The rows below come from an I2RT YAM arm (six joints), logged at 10 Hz.
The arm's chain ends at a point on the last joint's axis. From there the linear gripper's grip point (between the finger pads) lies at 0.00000 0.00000 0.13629 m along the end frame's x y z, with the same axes.
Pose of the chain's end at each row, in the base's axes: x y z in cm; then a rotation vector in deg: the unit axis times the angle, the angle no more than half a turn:
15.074, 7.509, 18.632, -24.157, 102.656, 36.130
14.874, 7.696, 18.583, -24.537, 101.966, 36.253
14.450, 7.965, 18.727, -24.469, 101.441, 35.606
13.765, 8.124, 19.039, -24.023, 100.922, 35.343
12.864, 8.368, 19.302, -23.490, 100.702, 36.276
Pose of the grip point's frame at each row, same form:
25.445, 15.814, 15.598, -24.157, 102.656, 36.130
25.232, 16.066, 15.682, -24.537, 101.966, 36.253
24.899, 16.254, 15.921, -24.469, 101.441, 35.606
24.302, 16.343, 16.361, -24.023, 100.922, 35.343
23.373, 16.656, 16.728, -23.490, 100.702, 36.276

